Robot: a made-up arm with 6 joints. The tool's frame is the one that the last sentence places.
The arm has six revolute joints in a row. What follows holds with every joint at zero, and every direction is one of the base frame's. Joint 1 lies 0.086 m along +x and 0.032 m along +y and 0.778 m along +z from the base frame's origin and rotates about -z. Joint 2 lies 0.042 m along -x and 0.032 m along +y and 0.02 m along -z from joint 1 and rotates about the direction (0.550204, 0.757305, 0.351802). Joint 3 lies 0.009 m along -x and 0.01 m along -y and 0.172 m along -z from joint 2 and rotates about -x. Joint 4 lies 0.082 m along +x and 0.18 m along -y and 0.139 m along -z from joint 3 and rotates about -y. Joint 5 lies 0.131 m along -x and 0.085 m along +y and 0.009 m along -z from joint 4 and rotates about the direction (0.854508, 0.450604, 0.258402). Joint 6 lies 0.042 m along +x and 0.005 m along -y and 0.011 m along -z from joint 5 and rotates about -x. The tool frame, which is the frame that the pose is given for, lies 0.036 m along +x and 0.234 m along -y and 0.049 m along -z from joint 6; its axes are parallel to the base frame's.
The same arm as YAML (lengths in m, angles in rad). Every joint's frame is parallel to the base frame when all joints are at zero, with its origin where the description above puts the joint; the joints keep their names.
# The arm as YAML. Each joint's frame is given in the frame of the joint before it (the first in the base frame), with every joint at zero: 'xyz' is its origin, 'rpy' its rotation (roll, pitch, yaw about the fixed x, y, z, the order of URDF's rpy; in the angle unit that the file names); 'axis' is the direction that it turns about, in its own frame. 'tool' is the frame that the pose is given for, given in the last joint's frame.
units:
  length: m
  angle: rad
joints:
  - name: joint 1
    type: revolute
    origin:
      xyz: [0.086, 0.032, 0.778]
      rpy: [0.0, 0.0, 0.0]
    axis: "-z"
  - name: joint 2
    type: revolute
    origin:
      xyz: [-0.042, 0.032, -0.02]
      rpy: [0.0, 0.0, 0.0]
    axis: [0.550204, 0.757305, 0.351802]
  - name: joint 3
    type: revolute
    origin:
      xyz: [-0.009, -0.01, -0.172]
      rpy: [0.0, 0.0, 0.0]
    axis: "-x"
  - name: joint 4
    type: revolute
    origin:
      xyz: [0.082, -0.18, -0.139]
      rpy: [0.0, 0.0, 0.0]
    axis: "-y"
  - name: joint 5
    type: revolute
    origin:
      xyz: [-0.131, 0.085, -0.009]
      rpy: [0.0, 0.0, 0.0]
    axis: [0.854508, 0.450604, 0.258402]
  - name: joint 6
    type: revolute
    origin:
      xyz: [0.042, -0.005, -0.011]
      rpy: [0.0, 0.0, 0.0]
    axis: "-x"
tool:
  origin:
    xyz: [0.036, -0.234, -0.049]
    rpy: [0.0, 0.0, 0.0]

